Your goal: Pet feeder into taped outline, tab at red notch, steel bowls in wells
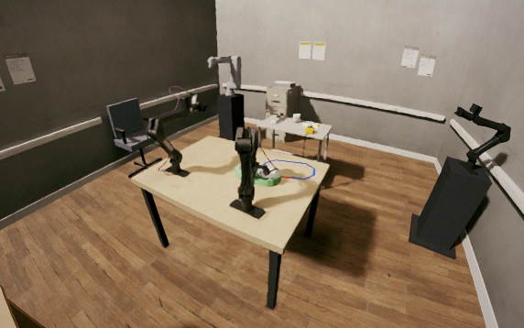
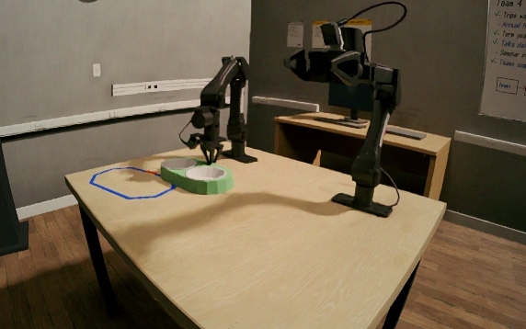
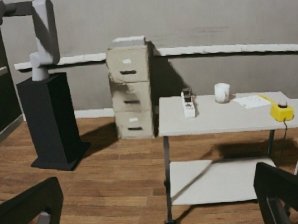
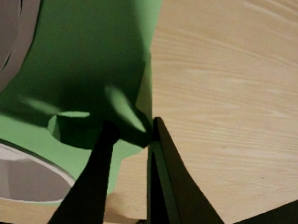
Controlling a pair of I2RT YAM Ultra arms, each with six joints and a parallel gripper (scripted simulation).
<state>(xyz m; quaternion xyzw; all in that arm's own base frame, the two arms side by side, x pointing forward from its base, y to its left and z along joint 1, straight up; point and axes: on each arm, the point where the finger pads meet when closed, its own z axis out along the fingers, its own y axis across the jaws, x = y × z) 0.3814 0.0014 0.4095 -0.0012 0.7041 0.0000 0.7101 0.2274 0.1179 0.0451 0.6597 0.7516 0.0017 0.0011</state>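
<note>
Right now my right hand is 80 mm short of the green pet feeder, 20 mm to the right of it and 20 mm above it.
</note>
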